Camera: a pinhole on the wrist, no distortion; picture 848 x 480 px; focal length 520.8 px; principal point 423.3 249.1 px. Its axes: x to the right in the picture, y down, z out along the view. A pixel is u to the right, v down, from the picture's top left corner.
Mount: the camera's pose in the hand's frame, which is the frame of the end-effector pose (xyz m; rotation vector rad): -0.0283 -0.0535 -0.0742 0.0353 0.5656 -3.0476
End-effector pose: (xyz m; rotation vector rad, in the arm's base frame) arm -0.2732 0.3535 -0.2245 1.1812 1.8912 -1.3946
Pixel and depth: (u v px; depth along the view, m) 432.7 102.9 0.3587
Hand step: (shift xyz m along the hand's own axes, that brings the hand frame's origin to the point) -0.0446 -0.0886 0.2964
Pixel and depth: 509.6 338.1 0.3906
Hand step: -0.0957 -0.2584 0.2645
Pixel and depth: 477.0 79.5 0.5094
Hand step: -0.0958 -0.0837 0.4590
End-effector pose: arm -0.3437 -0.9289 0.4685 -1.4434 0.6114 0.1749
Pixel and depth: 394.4 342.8 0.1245
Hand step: -0.0222 -0.1188 0.0342
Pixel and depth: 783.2 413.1 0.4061
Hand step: -0.3088 -0.3289 0.2505
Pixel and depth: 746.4 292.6 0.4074
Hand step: -0.2852 -0.2408 0.2862
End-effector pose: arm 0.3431 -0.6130 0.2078 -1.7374 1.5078 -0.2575
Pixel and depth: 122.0 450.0 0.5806
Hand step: 0.3088 -0.4585 0.3975
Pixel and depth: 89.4 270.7 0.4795
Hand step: 0.2726 -0.2329 0.3754
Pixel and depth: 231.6 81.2 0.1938
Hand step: 0.0373 -0.0622 0.1312
